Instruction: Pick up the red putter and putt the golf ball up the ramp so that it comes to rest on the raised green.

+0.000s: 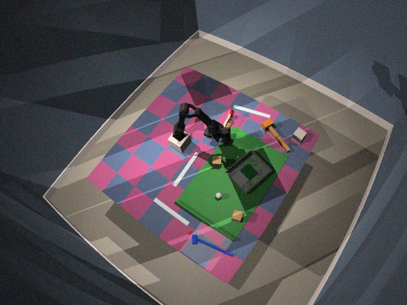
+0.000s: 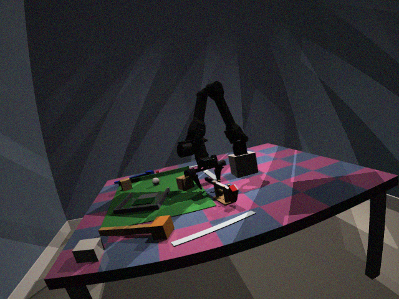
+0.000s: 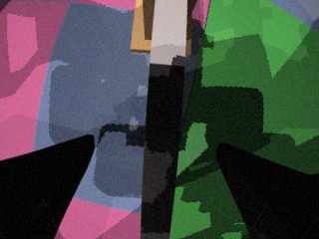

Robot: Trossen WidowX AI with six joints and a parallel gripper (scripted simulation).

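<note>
The red putter is 4 cm behind my gripper tip, 11 cm to the left of it and 3 cm above it. The rest, counted from my gripper tip: white golf ball 29 cm ahead, 32 cm to the right; wooden stand 4 cm behind, 13 cm to the left; green mat 28 cm ahead, 16 cm to the right, 3 cm below.
</note>
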